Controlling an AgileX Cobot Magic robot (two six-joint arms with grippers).
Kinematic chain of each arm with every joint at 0, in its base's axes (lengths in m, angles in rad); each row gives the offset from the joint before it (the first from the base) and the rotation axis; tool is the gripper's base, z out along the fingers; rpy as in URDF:
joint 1: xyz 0 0 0.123 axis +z
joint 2: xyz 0 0 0 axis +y
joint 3: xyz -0.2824 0 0.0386 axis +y
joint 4: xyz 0.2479 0 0.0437 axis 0.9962 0 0.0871
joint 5: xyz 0 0 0 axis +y
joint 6: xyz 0.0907 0 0.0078 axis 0.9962 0 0.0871
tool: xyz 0 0 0 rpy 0 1.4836 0
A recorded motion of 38 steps. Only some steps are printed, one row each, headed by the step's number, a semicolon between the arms.
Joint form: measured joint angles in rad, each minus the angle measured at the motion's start. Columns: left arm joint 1, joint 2, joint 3, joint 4, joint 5, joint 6; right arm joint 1, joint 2, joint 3, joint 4, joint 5, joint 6.
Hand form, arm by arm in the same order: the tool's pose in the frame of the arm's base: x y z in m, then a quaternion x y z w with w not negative. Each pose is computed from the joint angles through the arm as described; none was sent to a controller.
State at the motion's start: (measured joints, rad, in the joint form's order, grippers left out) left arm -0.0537 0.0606 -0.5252 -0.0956 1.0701 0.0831; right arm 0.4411 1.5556 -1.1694 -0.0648 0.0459 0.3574
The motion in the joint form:
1: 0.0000 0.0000 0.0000 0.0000 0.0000 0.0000; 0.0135 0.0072 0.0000 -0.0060 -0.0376 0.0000
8: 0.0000 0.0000 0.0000 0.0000 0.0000 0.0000; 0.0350 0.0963 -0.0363 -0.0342 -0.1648 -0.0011
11: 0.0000 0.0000 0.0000 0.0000 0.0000 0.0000; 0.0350 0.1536 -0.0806 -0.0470 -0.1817 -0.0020
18: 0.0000 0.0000 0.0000 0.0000 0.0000 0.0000; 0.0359 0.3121 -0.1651 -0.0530 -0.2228 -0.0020
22: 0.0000 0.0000 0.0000 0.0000 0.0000 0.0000; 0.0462 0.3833 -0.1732 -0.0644 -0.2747 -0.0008
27: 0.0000 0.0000 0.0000 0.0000 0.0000 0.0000; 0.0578 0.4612 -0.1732 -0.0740 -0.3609 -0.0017
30: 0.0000 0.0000 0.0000 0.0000 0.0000 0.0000; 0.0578 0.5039 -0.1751 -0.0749 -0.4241 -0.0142
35: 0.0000 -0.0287 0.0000 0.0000 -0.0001 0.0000; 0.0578 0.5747 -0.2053 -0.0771 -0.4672 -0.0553
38: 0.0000 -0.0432 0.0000 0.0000 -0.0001 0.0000; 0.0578 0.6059 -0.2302 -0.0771 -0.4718 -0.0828
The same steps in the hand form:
1: 0.0009 -0.0077 0.2839 0.06025 0.86161 -0.04039 0.50237; 0.3312 0.1618 0.3228 -0.06771 0.80627 0.21261 0.54784
8: 0.0009 -0.0077 0.2839 0.06025 0.86161 -0.04039 0.50237; 0.3481 0.1807 0.3120 -0.08924 0.78180 0.22576 0.57433
11: 0.0009 -0.0077 0.2839 0.06025 0.86161 -0.04039 0.50237; 0.3613 0.1878 0.3052 -0.09538 0.77994 0.22365 0.57670
18: 0.0009 -0.0077 0.2839 0.06025 0.86161 -0.04039 0.50237; 0.3926 0.2050 0.2690 -0.10054 0.78954 0.21995 0.56404
22: 0.0009 -0.0077 0.2839 0.06025 0.86161 -0.04039 0.50237; 0.4005 0.2152 0.2441 -0.11098 0.79173 0.22196 0.55820
27: 0.0009 -0.0077 0.2839 0.06025 0.86161 -0.04039 0.50237; 0.4065 0.2259 0.2157 -0.12218 0.78781 0.22928 0.55844
30: 0.0009 -0.0077 0.2839 0.06025 0.86161 -0.04039 0.50237; 0.4109 0.2292 0.2018 -0.12809 0.78010 0.23242 0.56658
35: -0.0037 -0.0074 0.2839 0.06043 0.85426 -0.04018 0.51475; 0.4199 0.2348 0.1810 -0.14582 0.77630 0.22346 0.57110
38: -0.0060 -0.0073 0.2838 0.06052 0.85050 -0.04008 0.52094; 0.4250 0.2376 0.1737 -0.15663 0.77473 0.21568 0.57336

